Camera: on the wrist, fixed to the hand. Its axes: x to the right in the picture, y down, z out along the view.
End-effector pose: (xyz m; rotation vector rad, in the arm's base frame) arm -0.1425 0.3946 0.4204 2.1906 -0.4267 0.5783
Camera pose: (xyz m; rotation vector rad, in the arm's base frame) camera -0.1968 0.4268 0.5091 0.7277 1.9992 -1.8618
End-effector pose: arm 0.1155 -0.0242 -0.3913 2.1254 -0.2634 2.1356
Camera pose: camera 0.0152 -0.0665 -0.3953 0.7239 1.5074 -0.5989
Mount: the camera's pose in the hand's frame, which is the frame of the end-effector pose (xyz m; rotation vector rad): -0.0014 0.0620 -0.0895 0.0539 -0.9728 -2.9507
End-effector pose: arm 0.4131 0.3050 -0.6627 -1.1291 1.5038 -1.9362
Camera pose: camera 0.3330 0.3387 -0.7282 1.7985 1.1182 0.2485
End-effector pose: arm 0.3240 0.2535 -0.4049 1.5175 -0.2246 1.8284
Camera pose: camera 0.2155 0.2588 -0.4125 0.7341 1.0396 -1.1866
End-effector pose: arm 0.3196 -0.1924 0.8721 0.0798 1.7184 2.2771
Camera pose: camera 0.2897 -0.2917 0.9053 -0.6446 0.0108 -0.2892
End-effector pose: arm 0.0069 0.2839 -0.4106 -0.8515 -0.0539 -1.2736
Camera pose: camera 0.0225 0.2353 -0.5068 0.3603 1.4328 1.3640
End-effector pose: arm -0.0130 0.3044 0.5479 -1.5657 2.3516 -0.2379
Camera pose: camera -0.0969 0.3272 0.6135 -2.2792 -1.5553 0.0289
